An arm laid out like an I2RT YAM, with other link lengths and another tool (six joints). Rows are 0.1 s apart.
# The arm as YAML. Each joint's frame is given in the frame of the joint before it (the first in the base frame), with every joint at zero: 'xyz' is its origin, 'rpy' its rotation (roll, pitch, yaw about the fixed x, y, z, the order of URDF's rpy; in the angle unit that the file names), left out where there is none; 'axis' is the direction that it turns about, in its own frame. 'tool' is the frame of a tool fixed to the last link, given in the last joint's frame.
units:
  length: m
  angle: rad
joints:
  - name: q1
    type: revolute
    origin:
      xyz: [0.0, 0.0, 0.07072]
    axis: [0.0, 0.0, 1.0]
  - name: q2
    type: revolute
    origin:
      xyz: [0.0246, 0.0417, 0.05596]
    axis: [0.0, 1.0, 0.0]
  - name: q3
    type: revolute
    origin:
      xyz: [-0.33, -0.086, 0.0]
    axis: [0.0, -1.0, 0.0]
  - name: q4
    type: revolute
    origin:
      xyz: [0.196, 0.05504, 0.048]
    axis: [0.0, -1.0, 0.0]
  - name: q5
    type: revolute
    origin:
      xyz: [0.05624, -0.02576, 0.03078]
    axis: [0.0, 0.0, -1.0]
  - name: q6
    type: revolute
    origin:
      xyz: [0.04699, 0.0, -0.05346]
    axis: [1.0, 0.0, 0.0]
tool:
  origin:
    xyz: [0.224, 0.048, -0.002]
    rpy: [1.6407, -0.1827, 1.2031]
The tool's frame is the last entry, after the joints.
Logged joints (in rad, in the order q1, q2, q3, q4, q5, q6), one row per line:
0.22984 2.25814 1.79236 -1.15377 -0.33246 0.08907
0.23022 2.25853 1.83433 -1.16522 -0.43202 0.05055
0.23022 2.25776 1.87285 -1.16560 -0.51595 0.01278
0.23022 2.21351 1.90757 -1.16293 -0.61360 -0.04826
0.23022 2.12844 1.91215 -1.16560 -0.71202 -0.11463
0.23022 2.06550 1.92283 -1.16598 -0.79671 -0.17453
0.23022 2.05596 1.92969 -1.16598 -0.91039 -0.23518
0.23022 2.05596 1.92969 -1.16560 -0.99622 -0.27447
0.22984 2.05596 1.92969 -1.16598 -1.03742 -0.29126
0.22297 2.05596 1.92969 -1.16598 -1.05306 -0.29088
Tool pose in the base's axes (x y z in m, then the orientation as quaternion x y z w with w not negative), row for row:
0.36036 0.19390 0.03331 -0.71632 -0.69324 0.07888 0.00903
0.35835 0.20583 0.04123 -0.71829 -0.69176 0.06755 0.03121
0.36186 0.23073 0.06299 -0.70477 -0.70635 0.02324 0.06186
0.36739 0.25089 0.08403 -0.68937 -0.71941 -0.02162 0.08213
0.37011 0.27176 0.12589 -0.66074 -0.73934 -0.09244 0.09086
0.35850 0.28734 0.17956 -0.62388 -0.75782 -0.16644 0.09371
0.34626 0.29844 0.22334 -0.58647 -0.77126 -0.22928 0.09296
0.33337 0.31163 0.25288 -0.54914 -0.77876 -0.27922 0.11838
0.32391 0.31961 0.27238 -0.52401 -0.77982 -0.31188 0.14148
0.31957 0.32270 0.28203 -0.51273 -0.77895 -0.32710 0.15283
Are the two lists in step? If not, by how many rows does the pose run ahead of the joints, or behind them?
The pose runs 1 row behind the joints: the pose in row i belongs to the joints in row i - 1.
